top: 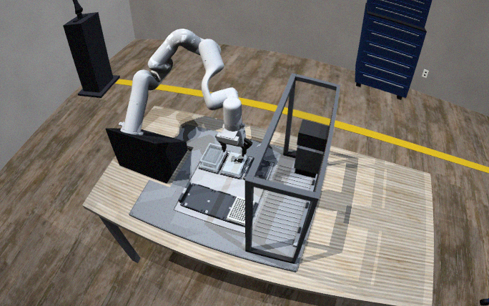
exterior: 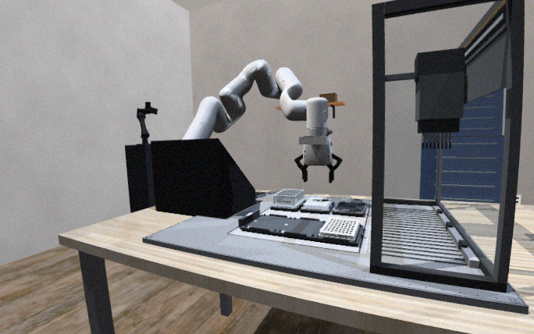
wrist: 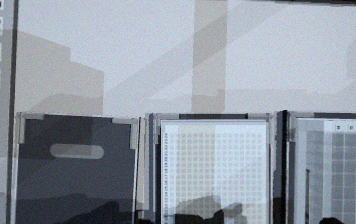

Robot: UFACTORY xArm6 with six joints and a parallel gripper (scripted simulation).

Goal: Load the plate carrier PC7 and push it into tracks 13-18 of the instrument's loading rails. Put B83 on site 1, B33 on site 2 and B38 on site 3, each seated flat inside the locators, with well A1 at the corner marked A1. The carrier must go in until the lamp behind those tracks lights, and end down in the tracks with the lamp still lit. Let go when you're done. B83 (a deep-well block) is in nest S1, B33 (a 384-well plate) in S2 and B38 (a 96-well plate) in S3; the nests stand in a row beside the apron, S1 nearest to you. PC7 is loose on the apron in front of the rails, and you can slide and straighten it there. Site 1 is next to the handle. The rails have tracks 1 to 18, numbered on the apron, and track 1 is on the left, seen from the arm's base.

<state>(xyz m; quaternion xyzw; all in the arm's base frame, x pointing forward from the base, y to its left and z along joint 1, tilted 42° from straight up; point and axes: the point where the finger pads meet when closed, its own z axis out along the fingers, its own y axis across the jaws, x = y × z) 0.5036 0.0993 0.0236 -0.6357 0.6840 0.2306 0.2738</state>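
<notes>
Now: hand 100 mm above the nest s2. Round my hand: deep-well block B83: 110 mm behind, 70 mm below; nest s3: 110 mm ahead, 100 mm below; dark carrier PC7: 240 mm to the right, 90 mm below, 10 mm behind.
</notes>
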